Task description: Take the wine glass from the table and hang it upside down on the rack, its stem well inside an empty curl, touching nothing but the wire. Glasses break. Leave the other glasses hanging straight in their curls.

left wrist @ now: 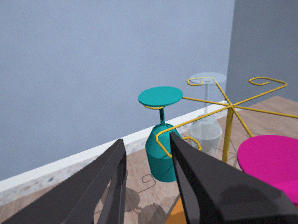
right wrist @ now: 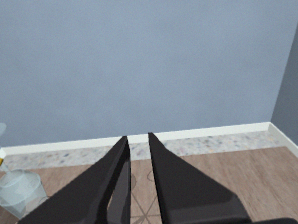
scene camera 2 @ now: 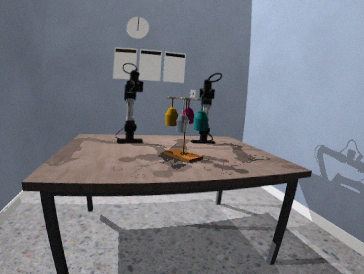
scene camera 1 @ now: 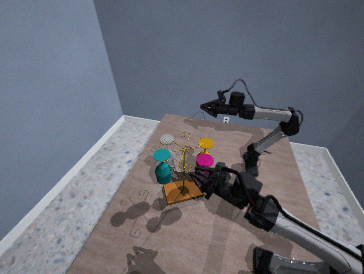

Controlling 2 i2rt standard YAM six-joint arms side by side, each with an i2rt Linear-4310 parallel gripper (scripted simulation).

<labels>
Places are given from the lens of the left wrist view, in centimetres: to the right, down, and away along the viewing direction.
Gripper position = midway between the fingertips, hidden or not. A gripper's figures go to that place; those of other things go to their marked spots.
my left gripper (left wrist: pixel 147 142): 0, 2, 12
teal glass (left wrist: pixel 161 166): 2, 10, 33
clear glass (left wrist: pixel 207 131): 12, 4, 37
The marked spots on the teal glass and the clear glass are 12 cm apart.
</labels>
